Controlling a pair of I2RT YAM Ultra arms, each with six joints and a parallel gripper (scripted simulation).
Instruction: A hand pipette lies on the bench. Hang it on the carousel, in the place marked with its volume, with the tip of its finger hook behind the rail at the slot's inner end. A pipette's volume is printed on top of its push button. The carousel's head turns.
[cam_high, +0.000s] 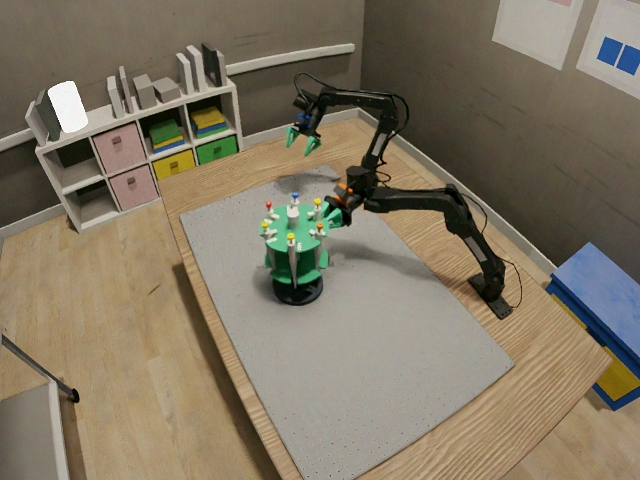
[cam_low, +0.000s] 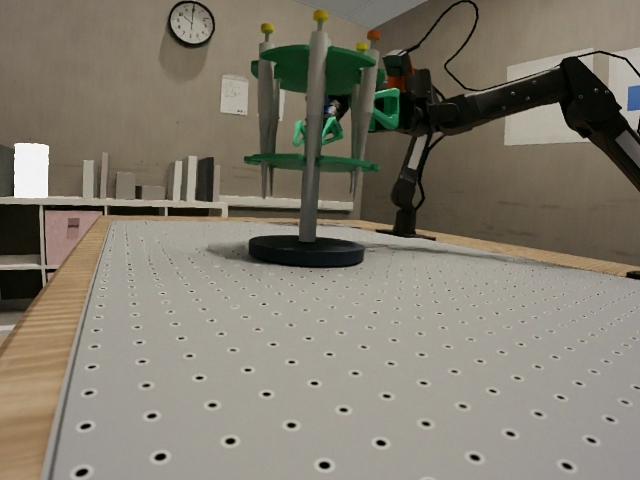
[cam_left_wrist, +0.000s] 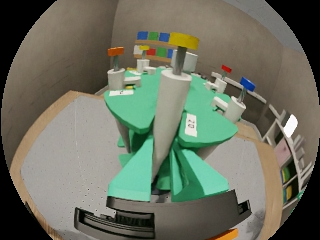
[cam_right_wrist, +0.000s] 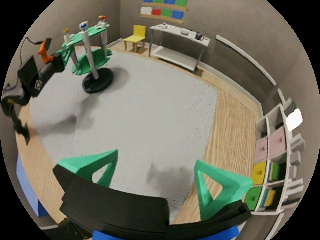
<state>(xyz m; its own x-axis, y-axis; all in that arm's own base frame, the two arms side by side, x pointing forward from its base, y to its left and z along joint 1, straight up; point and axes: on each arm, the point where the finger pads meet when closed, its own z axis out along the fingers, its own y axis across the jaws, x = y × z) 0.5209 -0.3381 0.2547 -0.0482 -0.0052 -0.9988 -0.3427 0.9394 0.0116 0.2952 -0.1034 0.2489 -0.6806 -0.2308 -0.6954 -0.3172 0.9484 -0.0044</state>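
The hand pipette is 1 cm ahead of my left hand and 2 cm below it.
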